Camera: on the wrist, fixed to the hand. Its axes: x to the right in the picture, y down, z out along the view.
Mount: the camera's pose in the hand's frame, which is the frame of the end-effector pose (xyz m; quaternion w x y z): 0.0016 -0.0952 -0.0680 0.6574 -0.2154 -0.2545 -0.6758
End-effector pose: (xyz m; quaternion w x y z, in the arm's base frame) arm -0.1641 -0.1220 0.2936 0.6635 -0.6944 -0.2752 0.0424
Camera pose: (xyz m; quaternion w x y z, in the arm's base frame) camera -0.1649 -0.1854 0.3919 0.2452 -0.4026 -0.8282 -0.3031
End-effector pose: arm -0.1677 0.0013 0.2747 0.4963 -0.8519 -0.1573 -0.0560
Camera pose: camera -0.1929 -0.0135 0.3880 0.0649 -0.5749 -0.7934 -0.1893
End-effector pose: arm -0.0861 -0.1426 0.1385 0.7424 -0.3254 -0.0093 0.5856
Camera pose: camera 0.0235 -0.1831 0.1314 0.8113 -0.2185 -0.5411 -0.0359
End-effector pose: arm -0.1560 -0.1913 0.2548 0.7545 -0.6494 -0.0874 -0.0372
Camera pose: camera -0.1649 -0.2729 0.3382 0.3087 -0.5398 -0.6803 -0.3879
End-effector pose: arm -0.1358 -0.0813 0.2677 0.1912 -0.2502 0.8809 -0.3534
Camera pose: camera -0.1429 -0.1059 0.3819 0.0572 -0.8909 0.4375 -0.1081
